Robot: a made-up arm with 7 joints.
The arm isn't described. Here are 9 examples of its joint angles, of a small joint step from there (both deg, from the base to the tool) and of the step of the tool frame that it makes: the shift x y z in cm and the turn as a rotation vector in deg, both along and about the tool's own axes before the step.
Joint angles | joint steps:
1: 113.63 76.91 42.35 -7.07 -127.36 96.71 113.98 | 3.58 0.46 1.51 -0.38 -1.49 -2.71 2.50
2: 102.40 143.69 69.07 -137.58 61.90 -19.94 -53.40 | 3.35 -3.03 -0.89 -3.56 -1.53 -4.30 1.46
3: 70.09 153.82 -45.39 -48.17 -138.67 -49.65 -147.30 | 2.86 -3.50 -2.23 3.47 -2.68 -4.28 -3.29
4: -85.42 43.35 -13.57 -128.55 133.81 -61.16 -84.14 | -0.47 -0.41 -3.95 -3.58 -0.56 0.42 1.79
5: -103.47 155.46 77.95 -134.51 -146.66 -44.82 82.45 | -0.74 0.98 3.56 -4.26 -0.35 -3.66 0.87
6: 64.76 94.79 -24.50 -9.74 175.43 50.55 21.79 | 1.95 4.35 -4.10 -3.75 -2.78 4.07 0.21
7: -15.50 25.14 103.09 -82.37 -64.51 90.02 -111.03 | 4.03 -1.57 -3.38 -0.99 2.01 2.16 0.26
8: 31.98 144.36 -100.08 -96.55 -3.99 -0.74 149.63 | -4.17 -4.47 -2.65 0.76 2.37 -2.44 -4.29
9: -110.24 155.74 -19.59 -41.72 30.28 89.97 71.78 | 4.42 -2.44 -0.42 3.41 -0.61 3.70 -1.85
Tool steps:
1: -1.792 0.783 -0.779 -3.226 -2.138 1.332
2: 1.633 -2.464 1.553 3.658 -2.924 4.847
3: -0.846 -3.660 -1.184 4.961 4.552 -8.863
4: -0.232 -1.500 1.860 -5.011 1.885 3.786
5: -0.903 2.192 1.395 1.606 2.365 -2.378
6: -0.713 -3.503 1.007 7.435 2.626 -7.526
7: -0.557 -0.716 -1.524 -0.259 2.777 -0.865
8: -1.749 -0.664 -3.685 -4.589 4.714 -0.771
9: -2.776 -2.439 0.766 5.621 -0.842 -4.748
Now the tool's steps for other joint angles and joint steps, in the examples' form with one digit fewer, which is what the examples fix.
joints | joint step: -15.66 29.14 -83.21 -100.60 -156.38 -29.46 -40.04 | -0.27 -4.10 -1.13 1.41 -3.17 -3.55 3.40
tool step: -2.29 -0.54 -2.37 1.09 -0.98 -0.03
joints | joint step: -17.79 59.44 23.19 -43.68 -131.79 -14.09 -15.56 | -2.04 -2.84 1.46 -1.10 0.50 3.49 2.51
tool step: 0.53 2.56 -0.50 1.24 4.55 6.82
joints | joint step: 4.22 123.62 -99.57 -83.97 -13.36 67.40 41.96 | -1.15 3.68 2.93 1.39 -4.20 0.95 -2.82
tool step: -2.46 2.97 -1.44 7.17 2.82 -1.65
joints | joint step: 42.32 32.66 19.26 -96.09 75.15 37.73 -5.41 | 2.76 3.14 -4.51 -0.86 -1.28 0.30 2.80
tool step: -0.70 0.29 1.04 1.73 6.02 -1.17
